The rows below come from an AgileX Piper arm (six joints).
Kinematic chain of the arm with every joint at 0, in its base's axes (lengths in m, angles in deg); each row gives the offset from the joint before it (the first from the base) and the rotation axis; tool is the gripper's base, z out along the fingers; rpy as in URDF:
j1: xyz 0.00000 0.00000 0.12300 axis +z
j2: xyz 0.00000 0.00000 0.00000 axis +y
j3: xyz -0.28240 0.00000 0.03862 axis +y
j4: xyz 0.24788 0.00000 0.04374 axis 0.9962 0 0.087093
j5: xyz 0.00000 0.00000 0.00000 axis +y
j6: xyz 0.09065 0.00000 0.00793 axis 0.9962 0 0.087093
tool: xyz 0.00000 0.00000 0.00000 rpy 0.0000 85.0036 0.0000
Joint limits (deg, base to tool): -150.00..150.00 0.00..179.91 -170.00..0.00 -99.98..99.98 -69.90..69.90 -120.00..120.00
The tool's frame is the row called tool.
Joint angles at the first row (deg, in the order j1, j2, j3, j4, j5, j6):
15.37 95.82 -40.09 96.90 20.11 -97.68
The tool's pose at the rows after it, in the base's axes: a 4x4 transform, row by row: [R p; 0 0 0 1], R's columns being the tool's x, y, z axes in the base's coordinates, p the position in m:
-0.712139, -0.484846, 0.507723, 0.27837; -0.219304, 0.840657, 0.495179, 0.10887; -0.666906, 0.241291, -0.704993, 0.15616; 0, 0, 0, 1
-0.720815, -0.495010, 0.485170, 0.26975; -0.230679, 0.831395, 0.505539, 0.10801; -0.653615, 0.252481, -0.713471, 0.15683; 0, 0, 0, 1
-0.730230, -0.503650, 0.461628, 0.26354; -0.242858, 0.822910, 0.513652, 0.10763; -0.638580, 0.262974, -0.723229, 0.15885; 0, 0, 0, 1
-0.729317, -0.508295, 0.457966, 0.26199; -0.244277, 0.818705, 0.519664, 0.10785; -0.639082, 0.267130, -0.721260, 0.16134; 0, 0, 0, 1
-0.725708, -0.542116, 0.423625, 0.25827; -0.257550, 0.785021, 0.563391, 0.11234; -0.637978, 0.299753, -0.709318, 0.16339; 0, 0, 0, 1
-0.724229, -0.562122, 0.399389, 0.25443; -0.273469, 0.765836, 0.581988, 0.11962; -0.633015, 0.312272, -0.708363, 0.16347; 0, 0, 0, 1
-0.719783, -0.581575, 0.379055, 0.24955; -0.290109, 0.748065, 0.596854, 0.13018; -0.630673, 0.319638, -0.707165, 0.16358; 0, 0, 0, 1
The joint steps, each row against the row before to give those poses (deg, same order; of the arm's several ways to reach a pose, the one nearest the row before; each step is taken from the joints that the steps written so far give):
0.00 -0.42 0.41 -1.18 0.05 0.21
0.00 -1.39 1.41 -3.40 0.89 3.06
0.00 -1.22 0.66 -4.87 0.87 4.65
0.00 -0.62 0.05 -1.37 0.45 1.38
0.16 -0.24 0.00 -1.07 3.16 0.50
1.47 0.00 0.01 -0.48 0.69 0.80
2.43 0.00 0.00 0.45 -0.22 0.49

